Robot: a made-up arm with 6 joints. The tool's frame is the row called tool. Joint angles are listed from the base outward.
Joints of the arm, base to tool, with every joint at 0 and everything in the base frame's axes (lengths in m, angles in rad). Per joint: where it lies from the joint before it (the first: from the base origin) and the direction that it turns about. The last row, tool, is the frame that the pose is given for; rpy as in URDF.
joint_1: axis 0 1 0 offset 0.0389 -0.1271 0.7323
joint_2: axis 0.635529 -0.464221 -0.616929 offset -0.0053 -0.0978 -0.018
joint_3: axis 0 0 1 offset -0.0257 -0.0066 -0.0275
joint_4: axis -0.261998 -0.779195 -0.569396 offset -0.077 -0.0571 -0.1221
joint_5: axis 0 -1 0 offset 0.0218 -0.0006 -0.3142
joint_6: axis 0 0 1 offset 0.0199 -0.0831 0.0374
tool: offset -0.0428 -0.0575 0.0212 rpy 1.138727 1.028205 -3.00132
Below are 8 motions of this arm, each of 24 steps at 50 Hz.
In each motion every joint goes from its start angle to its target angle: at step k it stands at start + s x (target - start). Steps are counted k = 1, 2, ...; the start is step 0. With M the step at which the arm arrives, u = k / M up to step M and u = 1 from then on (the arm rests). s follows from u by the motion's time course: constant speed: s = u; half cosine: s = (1 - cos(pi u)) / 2; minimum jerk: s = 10 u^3 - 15 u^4 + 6 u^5.
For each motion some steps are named. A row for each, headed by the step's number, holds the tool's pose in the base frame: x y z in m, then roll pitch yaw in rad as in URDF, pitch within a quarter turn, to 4 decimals.
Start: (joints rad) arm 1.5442 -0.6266 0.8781 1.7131 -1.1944 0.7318
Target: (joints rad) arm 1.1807 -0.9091 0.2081 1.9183 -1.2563 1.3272
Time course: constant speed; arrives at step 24
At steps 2, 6, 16, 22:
2: -0.1129 -0.4729 0.3959 -0.1069 -0.2788 -2.4516
6: -0.0630 -0.5056 0.3954 -0.0589 -0.2037 -2.4369
16: 0.0682 -0.5732 0.4293 0.0701 -0.0118 -2.3608
22: 0.1441 -0.6019 0.4744 0.1597 0.0983 -2.2847

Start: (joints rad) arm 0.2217 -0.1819 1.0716 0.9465 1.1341 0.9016
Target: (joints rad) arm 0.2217 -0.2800 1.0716 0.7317 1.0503 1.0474
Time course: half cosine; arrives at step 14
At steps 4, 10, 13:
4: 0.1455 -0.4047 0.3446 -3.1144 0.3075 0.1745
10: 0.1301 -0.4089 0.3473 2.9881 0.4355 0.2572
13: 0.1258 -0.4102 0.3483 2.9379 0.4718 0.2801

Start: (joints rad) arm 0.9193 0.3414 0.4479 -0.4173 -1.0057 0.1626
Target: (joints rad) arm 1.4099 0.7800 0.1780 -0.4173 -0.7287 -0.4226
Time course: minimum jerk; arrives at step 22
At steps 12, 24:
12: -0.4026 -0.2273 0.5450 0.5749 -0.9443 -2.9557
24: -0.4122 -0.1568 0.6309 1.3394 -0.9810 2.5613

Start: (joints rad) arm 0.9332 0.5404 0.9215 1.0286 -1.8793 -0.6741
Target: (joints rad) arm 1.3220 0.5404 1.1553 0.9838 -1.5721 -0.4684
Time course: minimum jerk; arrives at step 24
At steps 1, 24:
1: -0.0033 -0.3503 0.3486 1.5850 -0.6305 2.6986
24: -0.1264 -0.3038 0.3761 1.1856 -0.7404 3.0379

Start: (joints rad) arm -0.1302 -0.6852 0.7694 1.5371 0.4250 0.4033
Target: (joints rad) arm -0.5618 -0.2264 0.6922 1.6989 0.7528 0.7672
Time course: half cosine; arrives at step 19
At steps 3, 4, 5, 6, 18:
3: 0.2899 -0.5095 0.5430 -2.9463 0.4327 -0.1994
4: 0.2918 -0.5109 0.5479 -2.9276 0.3813 -0.2030
5: 0.2938 -0.5126 0.5538 -2.9049 0.3177 -0.2098
6: 0.2960 -0.5145 0.5605 -2.8785 0.2441 -0.2209
18: 0.3031 -0.5313 0.6201 -2.4061 -0.4963 -0.6472

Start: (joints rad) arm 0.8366 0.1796 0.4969 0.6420 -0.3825 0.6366
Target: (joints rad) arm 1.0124 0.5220 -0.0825 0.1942 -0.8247 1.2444
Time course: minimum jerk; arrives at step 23
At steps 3, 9, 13, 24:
3: -0.1503 -0.4422 0.3831 0.6272 0.5092 -2.7649
9: -0.2086 -0.4285 0.3903 0.4618 0.3146 -2.8534
13: -0.2774 -0.3935 0.3974 0.2497 0.1226 -2.9857
24: -0.3545 -0.3206 0.4062 -0.0178 -0.0674 3.0962

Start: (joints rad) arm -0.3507 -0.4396 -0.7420 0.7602 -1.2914 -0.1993
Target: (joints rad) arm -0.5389 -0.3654 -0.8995 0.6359 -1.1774 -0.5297
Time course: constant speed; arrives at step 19
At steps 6, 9, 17, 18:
6: -0.0234 -0.5659 0.4546 1.2023 0.7319 1.9827
9: -0.0176 -0.5551 0.4443 1.1696 0.7372 1.8949
17: 0.0032 -0.5253 0.4183 1.0814 0.7269 1.6620
18: 0.0063 -0.5215 0.4153 1.0710 0.7231 1.6337

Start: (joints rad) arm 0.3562 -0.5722 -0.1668 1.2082 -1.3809 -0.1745
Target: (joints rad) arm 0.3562 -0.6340 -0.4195 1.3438 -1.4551 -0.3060
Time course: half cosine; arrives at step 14
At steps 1, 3, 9, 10, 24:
1: 0.0277 -0.6303 0.6026 1.7514 0.2620 2.9137
3: 0.0240 -0.6321 0.6108 1.7726 0.2829 2.8920
9: -0.0014 -0.6385 0.6624 1.8960 0.4257 2.7636
10: -0.0056 -0.6388 0.6703 1.9136 0.4496 2.7447
24: -0.0140 -0.6387 0.6861 1.9473 0.4981 2.7077

